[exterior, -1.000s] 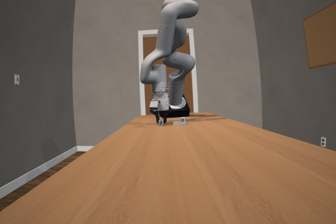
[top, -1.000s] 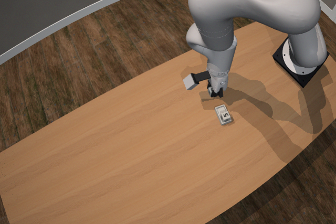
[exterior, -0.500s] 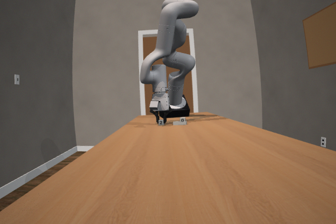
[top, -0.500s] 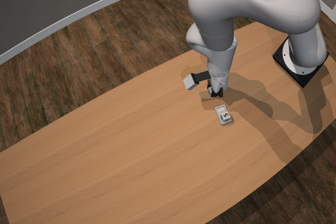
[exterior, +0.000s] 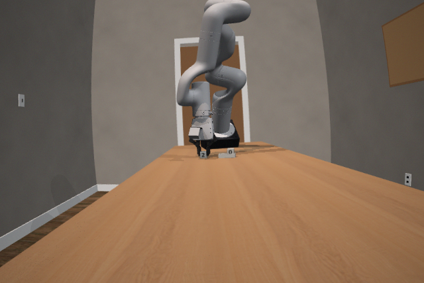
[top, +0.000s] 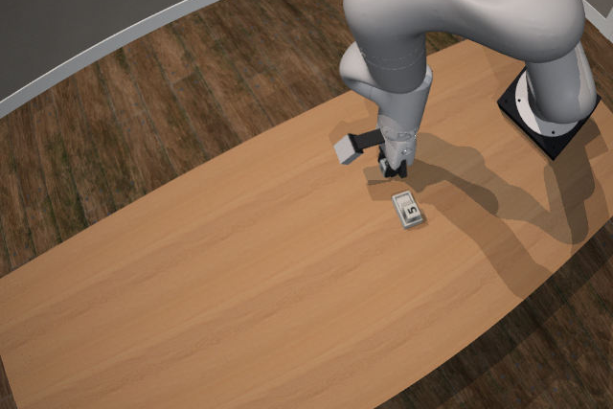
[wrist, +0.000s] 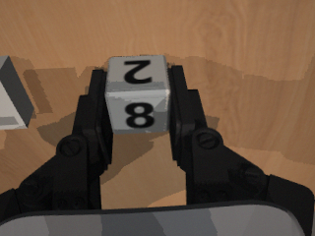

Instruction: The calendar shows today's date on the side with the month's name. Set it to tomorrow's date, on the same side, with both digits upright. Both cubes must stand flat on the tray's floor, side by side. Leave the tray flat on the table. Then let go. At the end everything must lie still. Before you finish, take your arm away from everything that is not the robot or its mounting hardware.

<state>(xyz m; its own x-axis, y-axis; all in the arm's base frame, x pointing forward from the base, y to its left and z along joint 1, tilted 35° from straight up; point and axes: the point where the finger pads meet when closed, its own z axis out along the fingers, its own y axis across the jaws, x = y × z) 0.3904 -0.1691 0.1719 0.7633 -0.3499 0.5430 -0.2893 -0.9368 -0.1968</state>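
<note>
The white digit cube lies 2 cm below my hand. The rest, counted from my hand: calendar tray (10 cm to the left, 4 cm ahead, 2 cm below).
</note>
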